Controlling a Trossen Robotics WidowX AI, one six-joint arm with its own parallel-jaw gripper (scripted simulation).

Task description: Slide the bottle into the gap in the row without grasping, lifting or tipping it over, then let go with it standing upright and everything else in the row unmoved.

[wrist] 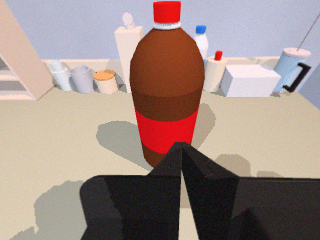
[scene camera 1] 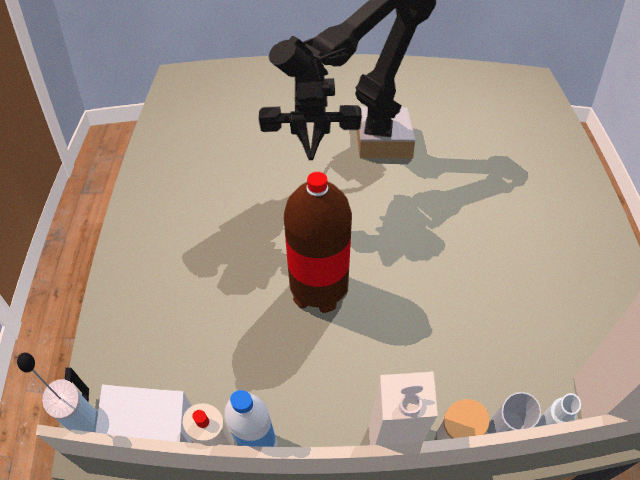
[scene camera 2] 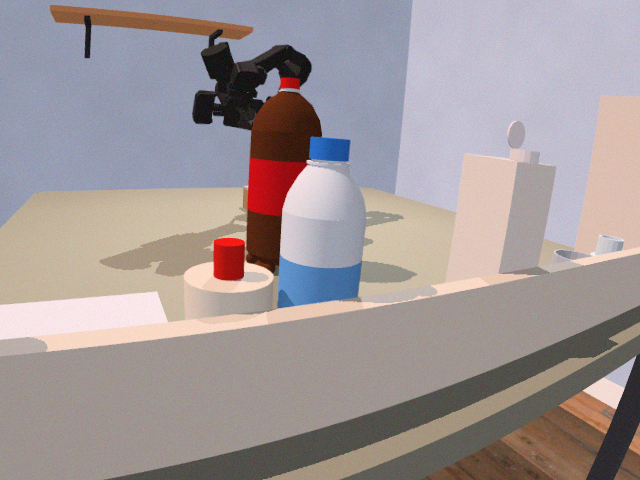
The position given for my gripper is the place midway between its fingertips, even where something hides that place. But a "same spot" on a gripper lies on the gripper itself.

My gripper shows in the wrist view, in scene camera 1 and in scene camera 2 [252, 128]. A brown cola bottle shows in the wrist view [167, 75], in scene camera 1 and in scene camera 2. A tall white box shows in the wrist view [127, 38], in scene camera 1 [390, 423] and in scene camera 2 [503, 205]. The same spot on my gripper: [wrist: 106, 199] is [scene camera 1: 326, 121]. One and the same spot on the brown cola bottle: [scene camera 2: 280, 137] is [scene camera 1: 299, 241].
